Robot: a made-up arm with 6 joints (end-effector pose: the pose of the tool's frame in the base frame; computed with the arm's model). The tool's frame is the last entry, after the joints. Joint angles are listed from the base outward.
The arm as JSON. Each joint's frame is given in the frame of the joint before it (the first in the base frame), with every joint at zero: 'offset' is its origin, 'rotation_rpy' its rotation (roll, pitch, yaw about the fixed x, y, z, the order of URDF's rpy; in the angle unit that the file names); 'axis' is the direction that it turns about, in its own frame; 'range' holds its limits. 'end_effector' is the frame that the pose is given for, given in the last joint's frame.
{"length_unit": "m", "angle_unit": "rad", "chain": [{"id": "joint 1", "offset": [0.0, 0.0, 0.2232], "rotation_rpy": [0.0, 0.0, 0.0], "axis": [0.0, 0.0, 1.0], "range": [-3.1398, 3.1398]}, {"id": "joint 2", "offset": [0.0, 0.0, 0.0], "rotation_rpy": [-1.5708, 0.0, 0.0], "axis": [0.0, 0.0, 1.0], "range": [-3.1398, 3.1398]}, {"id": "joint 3", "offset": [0.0, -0.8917, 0.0], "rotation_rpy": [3.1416, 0.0, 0.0], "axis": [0.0, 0.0, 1.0], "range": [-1.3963, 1.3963]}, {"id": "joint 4", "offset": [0.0, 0.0, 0.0], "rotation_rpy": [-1.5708, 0.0, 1.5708], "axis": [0.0, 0.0, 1.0], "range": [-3.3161, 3.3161]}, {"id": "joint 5", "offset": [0.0, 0.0, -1.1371], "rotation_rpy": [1.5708, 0.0, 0.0], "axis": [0.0, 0.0, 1.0], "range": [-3.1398, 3.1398]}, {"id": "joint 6", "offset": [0.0, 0.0, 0.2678], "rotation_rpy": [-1.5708, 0.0, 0.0], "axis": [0.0, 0.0, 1.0], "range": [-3.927, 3.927]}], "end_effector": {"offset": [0.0, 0.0, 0.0], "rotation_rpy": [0.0, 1.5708, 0.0]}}
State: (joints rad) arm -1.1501 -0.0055 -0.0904 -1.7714 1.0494 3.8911
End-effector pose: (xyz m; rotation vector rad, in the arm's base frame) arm 0.5003 -0.9876 0.7570 -0.9945 2.2310 -0.8624
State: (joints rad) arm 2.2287 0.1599 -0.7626 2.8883 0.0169 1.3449
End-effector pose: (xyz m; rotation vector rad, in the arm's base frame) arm -0.7445 0.5395 0.2377 0.2934 1.8674 0.5796
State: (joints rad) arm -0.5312 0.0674 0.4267 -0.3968 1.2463 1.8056
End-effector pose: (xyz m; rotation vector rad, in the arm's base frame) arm 0.8758 -0.8011 1.4158 -1.2923 -0.6274 -1.8672
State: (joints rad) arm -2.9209 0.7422 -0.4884 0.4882 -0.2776 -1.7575
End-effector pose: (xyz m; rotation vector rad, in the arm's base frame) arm -1.1256 -0.0101 -0.1497 -1.4137 0.8952 1.6970
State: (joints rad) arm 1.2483 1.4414 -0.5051 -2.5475 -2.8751 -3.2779
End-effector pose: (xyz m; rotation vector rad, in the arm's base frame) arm -0.1067 0.3810 -0.6645 1.1024 -0.4138 1.5904
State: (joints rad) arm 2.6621 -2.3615 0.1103 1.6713 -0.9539 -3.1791
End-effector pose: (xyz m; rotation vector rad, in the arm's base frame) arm 1.4817 -0.8007 0.0864 -1.9924 -0.7253 -0.0048
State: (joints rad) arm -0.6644 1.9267 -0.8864 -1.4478 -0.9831 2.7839
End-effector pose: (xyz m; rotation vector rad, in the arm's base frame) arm -0.2771 0.1753 -0.2028 1.1962 1.2088 1.0876
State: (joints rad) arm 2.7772 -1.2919 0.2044 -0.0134 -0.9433 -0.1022
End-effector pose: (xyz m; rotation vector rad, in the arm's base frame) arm 0.8140 -0.0239 1.6024 0.7943 0.0036 2.7184
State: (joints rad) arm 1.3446 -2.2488 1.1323 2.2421 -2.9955 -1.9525
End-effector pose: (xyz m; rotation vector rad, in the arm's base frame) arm -0.5547 -1.6675 -0.8096 -1.6740 -1.2952 0.5995
